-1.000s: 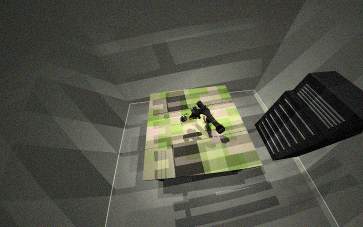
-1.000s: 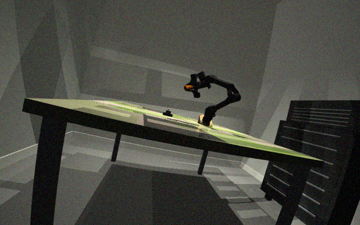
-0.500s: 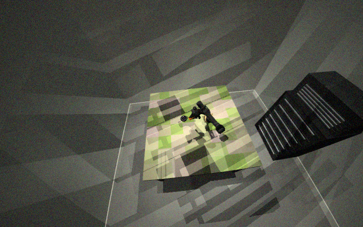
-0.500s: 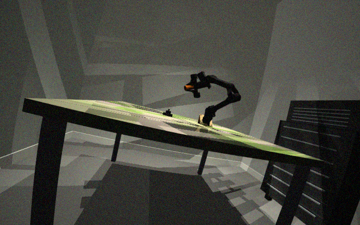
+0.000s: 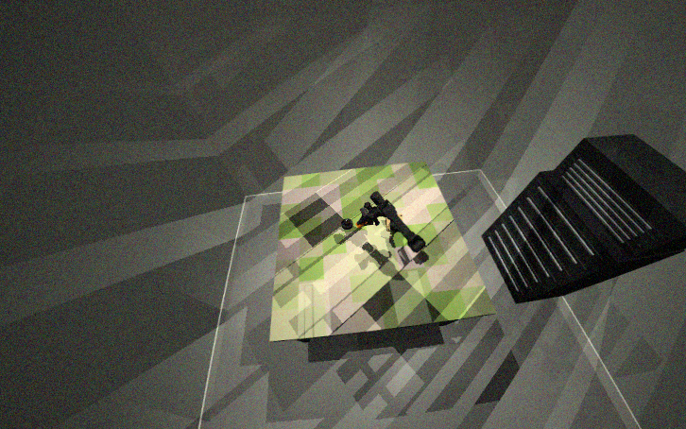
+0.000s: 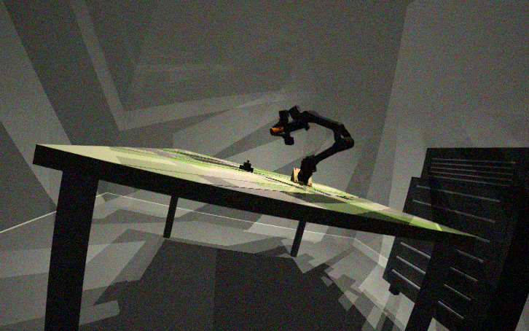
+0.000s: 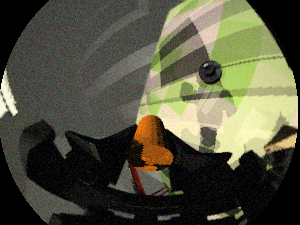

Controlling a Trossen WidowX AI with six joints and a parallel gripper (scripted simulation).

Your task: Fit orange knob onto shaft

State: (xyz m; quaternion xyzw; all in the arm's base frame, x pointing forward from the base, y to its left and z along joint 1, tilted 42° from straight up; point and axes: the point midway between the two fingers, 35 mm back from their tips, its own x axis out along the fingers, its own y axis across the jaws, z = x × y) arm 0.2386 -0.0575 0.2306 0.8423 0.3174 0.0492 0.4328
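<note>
Right now the orange knob is 30 mm behind my gripper tip, 10 mm to the right of it and 20 mm above it. Also, from my gripper tip: round dark pedestal (80 mm ahead, 160 mm to the right, 210 mm below).
</note>
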